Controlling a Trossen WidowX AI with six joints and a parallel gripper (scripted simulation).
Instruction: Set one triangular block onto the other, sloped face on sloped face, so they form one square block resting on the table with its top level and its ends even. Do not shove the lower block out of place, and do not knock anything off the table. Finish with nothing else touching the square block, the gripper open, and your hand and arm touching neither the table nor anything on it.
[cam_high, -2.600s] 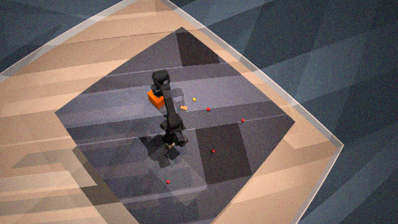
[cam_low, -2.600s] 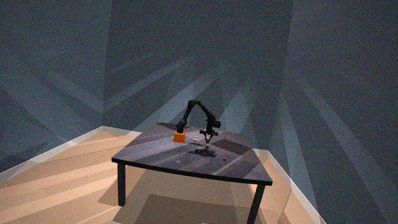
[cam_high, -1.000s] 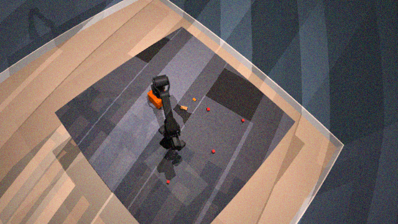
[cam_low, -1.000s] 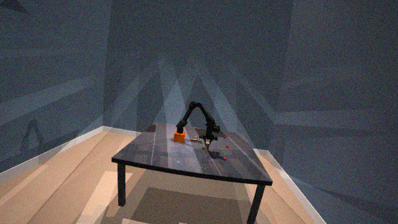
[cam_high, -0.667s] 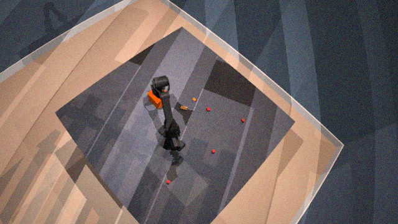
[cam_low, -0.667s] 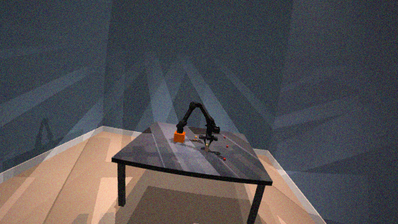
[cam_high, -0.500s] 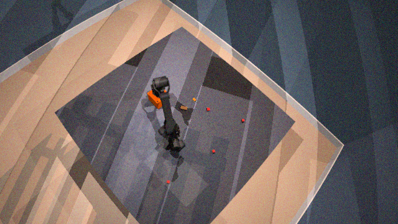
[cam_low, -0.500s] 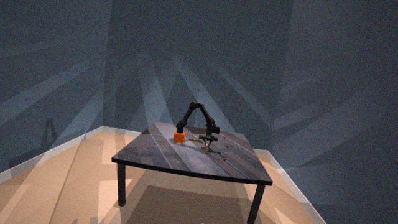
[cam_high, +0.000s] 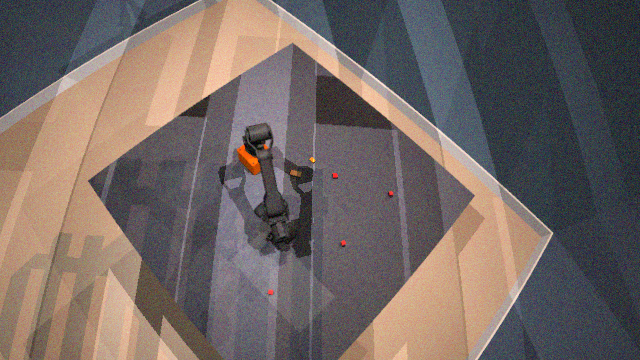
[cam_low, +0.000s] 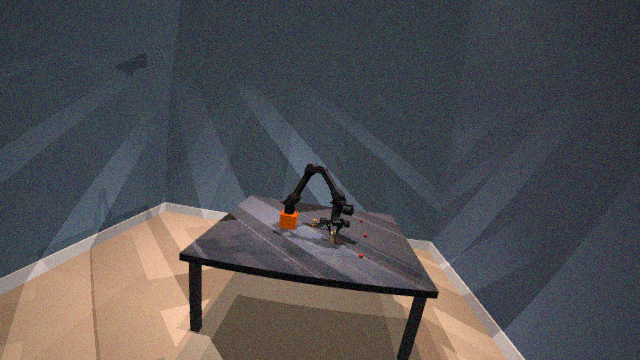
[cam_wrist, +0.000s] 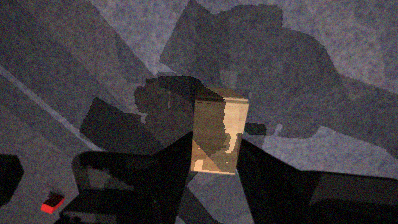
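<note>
Right now my gripper tip is 10 mm to the right of the tan triangular block and 10 mm below it. Round my gripper tip: small tan piece 100 mm behind, 260 mm to the left, 40 mm below.
</note>
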